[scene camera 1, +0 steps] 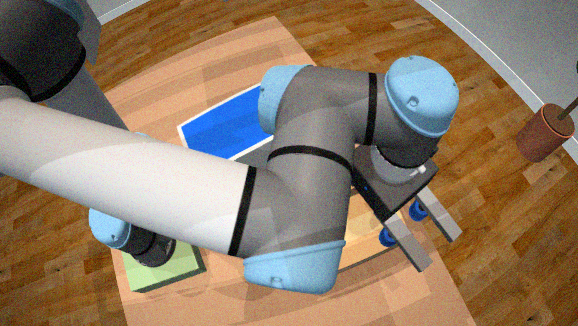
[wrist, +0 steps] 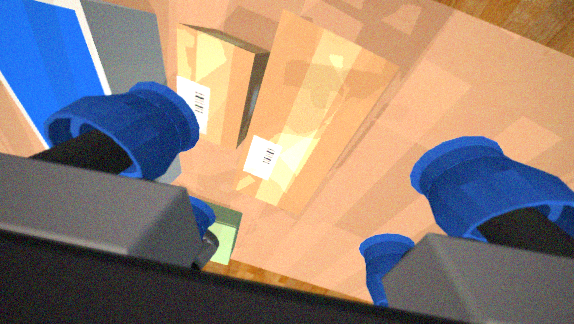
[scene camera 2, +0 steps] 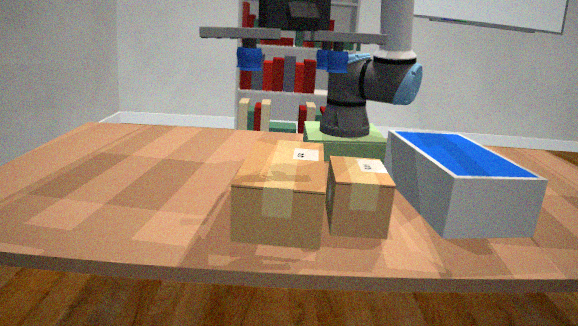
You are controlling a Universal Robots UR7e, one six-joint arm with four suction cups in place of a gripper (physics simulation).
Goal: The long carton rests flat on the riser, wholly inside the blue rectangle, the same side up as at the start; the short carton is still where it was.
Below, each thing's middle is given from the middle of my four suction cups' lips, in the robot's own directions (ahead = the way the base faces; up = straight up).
Now: the long carton [scene camera 1: 362,231] 240 mm below my suction cup, 60 mm behind it and 10 mm to the left of it. The rest, counted from my suction cup: short carton [wrist: 219,76] (240 mm below, 150 mm to the left, 20 mm behind); grey riser with blue rectangle [scene camera 2: 462,189] (400 mm to the left, 230 mm below, 110 mm behind).
